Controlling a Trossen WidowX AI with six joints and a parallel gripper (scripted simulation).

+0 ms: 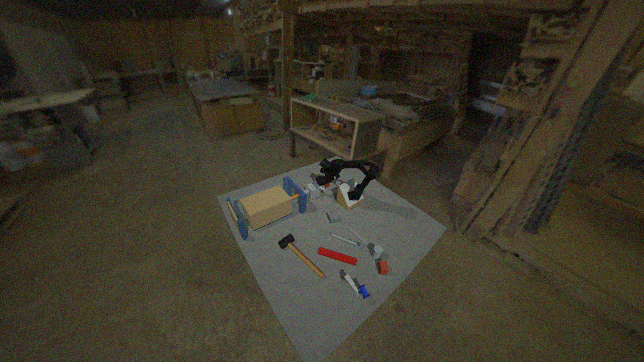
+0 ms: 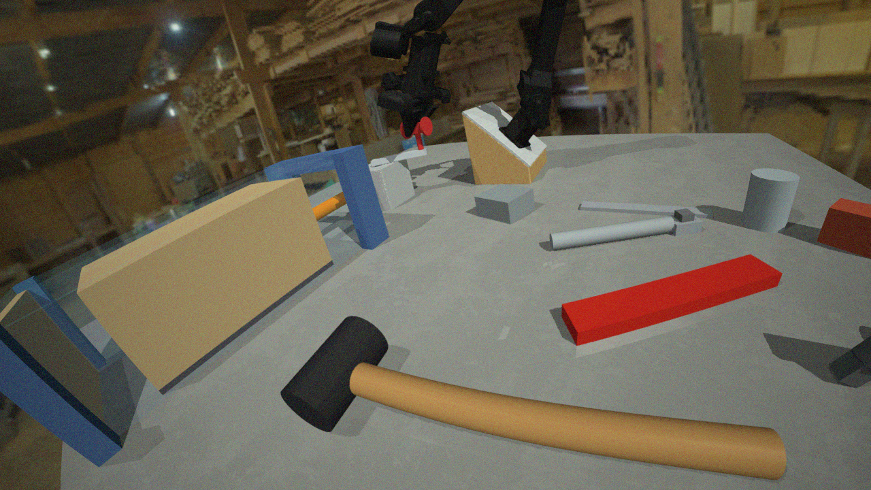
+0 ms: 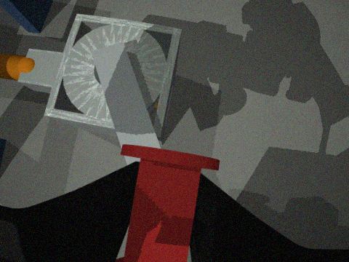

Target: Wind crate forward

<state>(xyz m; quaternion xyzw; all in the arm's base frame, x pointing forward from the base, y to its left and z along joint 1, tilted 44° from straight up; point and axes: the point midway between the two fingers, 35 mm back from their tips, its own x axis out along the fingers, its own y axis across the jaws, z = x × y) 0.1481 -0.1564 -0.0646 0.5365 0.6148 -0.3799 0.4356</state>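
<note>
Right now my gripper tip is 3 cm above the winch handle with red knob, 2 cm short of it and 1 cm to the left of it. Also, from my gripper tip: grey block 24 cm to the left, 12 cm below, 7 cm ahead; winch 10 cm below, 7 cm to the right, 4 cm ahead; flat grey strip 46 cm to the left, 13 cm below, 2 cm ahead.
</note>
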